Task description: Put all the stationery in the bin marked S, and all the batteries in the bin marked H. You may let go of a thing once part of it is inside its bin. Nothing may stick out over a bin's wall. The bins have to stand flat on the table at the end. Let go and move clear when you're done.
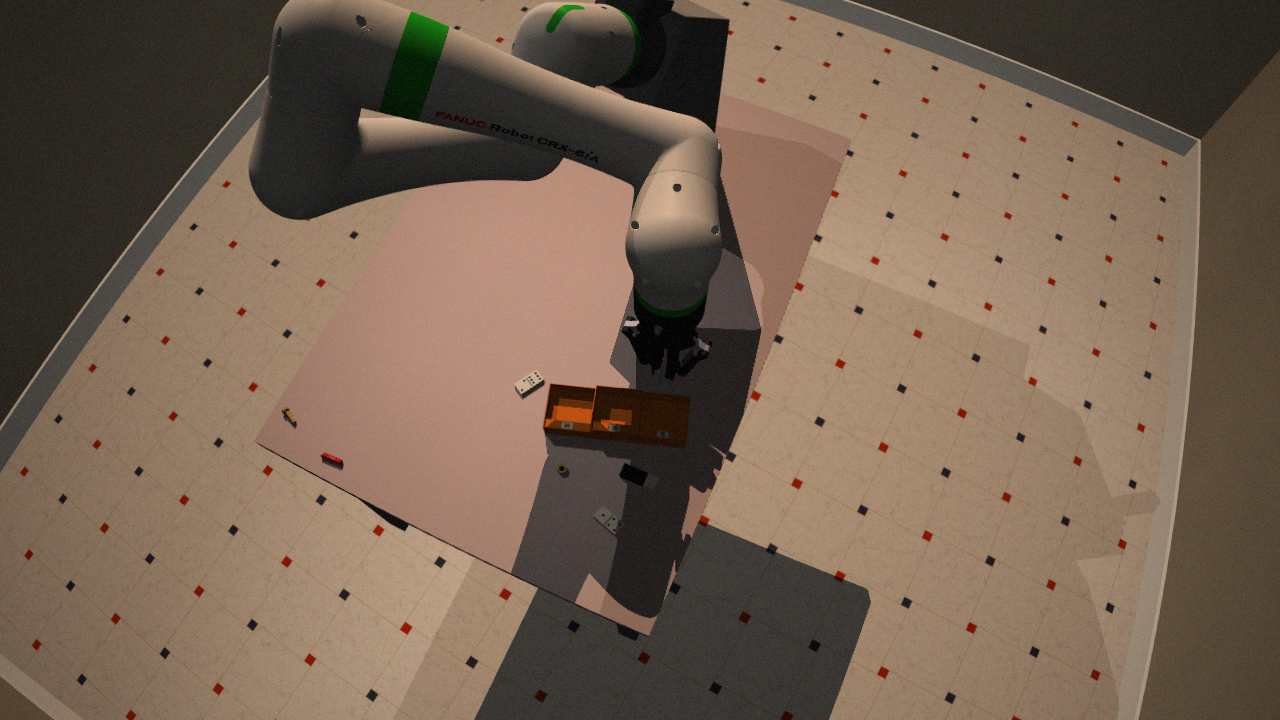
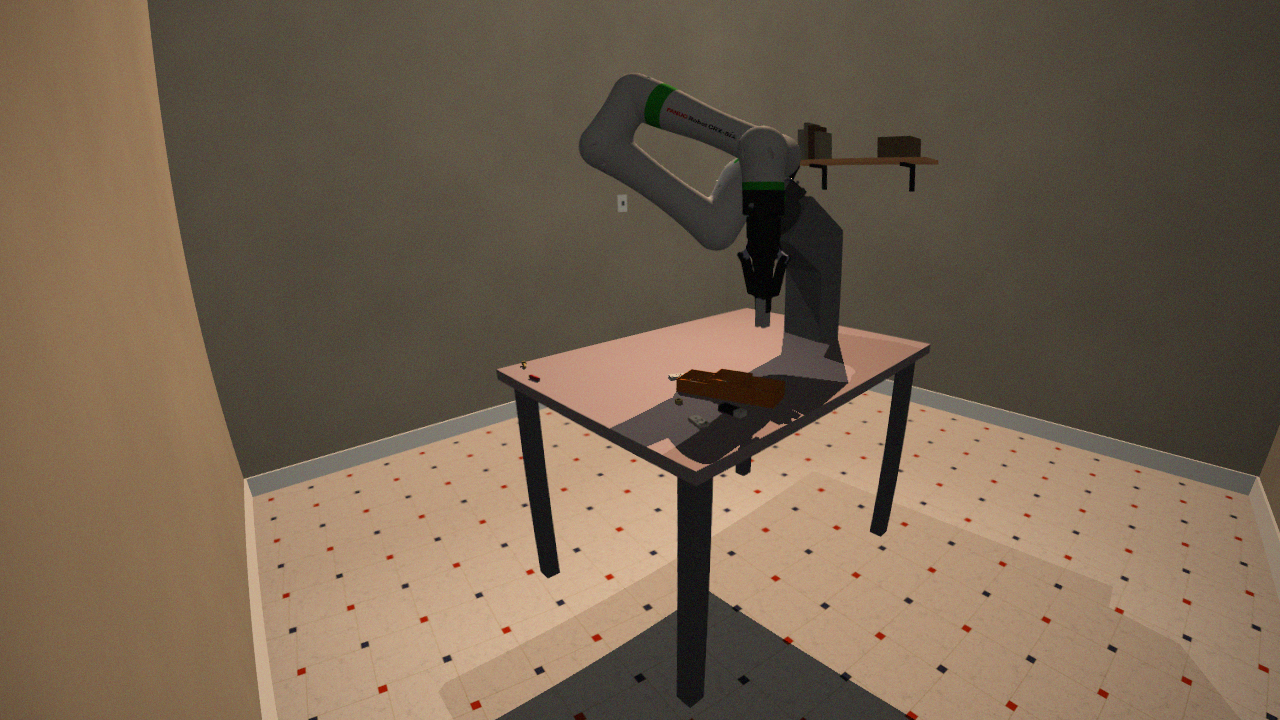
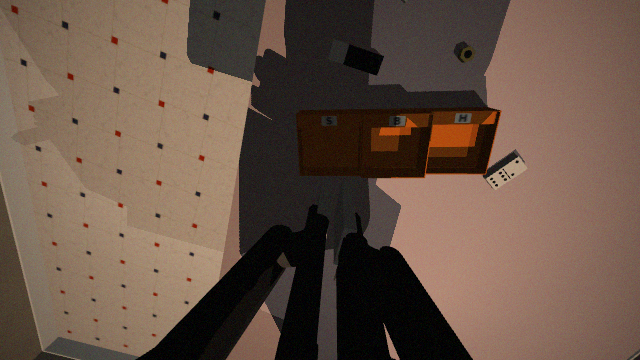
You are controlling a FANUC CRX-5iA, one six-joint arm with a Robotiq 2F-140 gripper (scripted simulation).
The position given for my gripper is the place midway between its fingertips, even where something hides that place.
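In image 2, I find my gripper (image 2: 762, 326). Image 1 shows my gripper too (image 1: 663, 382), and the same gripper (image 3: 333, 195) is there for me in image 3.
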